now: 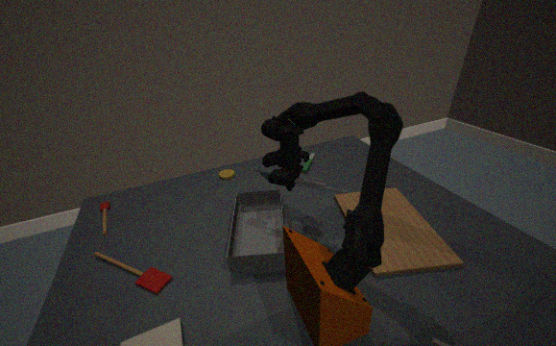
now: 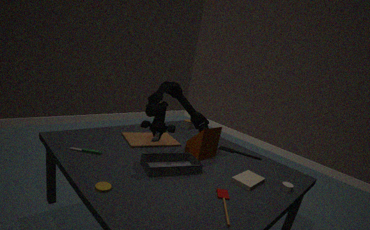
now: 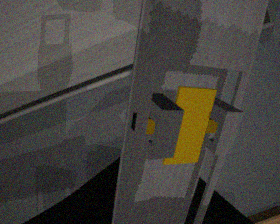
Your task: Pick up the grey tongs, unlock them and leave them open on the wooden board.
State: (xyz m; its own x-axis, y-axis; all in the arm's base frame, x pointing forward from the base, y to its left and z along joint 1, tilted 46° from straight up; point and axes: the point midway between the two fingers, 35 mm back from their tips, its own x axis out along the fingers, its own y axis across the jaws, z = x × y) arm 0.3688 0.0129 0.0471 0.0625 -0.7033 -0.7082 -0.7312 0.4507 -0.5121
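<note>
Right now the yellow lock piece is 3 cm ahead of my gripper tip, 3 cm to the left of it and 4 cm above it. From my gripper tip the other things lie so: red spatula: 7 cm behind, 49 cm to the left, 11 cm below; grey roasting tin: 3 cm behind, 12 cm to the left, 9 cm below; wooden board: 15 cm behind, 27 cm to the right, 11 cm below.
</note>
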